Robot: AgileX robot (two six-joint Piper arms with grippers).
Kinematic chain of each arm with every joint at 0, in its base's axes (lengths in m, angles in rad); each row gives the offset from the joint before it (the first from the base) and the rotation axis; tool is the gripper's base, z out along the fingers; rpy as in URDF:
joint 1: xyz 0 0 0.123 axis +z
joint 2: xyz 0 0 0 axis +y
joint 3: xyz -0.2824 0 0.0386 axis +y
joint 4: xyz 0.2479 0 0.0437 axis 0.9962 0 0.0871
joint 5: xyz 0 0 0 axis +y
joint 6: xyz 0.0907 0 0.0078 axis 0.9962 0 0.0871
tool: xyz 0 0 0 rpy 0 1.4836 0
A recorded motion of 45 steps. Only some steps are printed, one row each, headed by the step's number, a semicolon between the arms.
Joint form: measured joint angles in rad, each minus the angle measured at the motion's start. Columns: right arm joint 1, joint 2, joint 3, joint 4, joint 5, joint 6; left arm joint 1, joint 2, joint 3, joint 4, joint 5, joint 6.
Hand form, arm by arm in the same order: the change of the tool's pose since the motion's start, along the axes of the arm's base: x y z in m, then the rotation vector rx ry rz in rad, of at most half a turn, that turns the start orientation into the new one. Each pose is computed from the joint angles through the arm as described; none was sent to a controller.
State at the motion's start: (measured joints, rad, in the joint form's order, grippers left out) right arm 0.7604 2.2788 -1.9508 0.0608 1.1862 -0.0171; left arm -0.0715 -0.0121 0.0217 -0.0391 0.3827 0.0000
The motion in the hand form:
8: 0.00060 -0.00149 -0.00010 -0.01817 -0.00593 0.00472; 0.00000 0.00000 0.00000 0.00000 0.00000 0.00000
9: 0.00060 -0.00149 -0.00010 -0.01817 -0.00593 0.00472; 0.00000 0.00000 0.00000 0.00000 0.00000 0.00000
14: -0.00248 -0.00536 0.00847 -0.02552 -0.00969 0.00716; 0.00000 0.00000 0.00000 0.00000 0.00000 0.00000
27: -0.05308 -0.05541 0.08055 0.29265 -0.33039 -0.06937; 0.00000 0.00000 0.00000 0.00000 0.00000 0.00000
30: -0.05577 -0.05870 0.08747 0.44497 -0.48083 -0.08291; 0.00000 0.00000 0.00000 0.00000 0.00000 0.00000
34: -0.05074 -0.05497 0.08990 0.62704 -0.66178 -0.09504; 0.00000 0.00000 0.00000 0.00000 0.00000 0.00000
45: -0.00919 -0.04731 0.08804 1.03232 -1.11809 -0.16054; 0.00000 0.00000 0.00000 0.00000 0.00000 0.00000
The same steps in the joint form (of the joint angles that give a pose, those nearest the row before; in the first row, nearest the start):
8: 0.0000 0.0007 -0.0016 -0.0179 0.0092 0.0000; 0.0000 0.0000 0.0000 0.0000 0.0000 0.0000
9: 0.0000 0.0007 -0.0016 -0.0179 0.0092 0.0000; 0.0000 0.0000 0.0000 0.0000 0.0000 0.0000
14: 0.0000 -0.0260 0.0130 -0.0261 0.0236 0.0000; 0.0000 0.0000 0.0000 0.0000 0.0000 0.0000
27: 0.0000 -0.4823 0.5258 -0.0341 -0.4874 0.0611; 0.0000 0.0000 0.0000 0.0000 0.0000 0.0000
30: 0.0000 -0.5442 0.6335 -0.0340 -0.7475 0.0671; 0.0000 0.0000 0.0000 0.0000 0.0000 0.0000
34: 0.0000 -0.5547 0.7146 -0.0341 -1.0751 0.0710; 0.0000 0.0000 0.0000 0.0000 0.0000 0.0000
45: -0.0474 -0.3993 0.7294 -0.0226 -1.8549 0.0710; 0.0000 0.0000 0.0000 0.0000 0.0000 0.0000

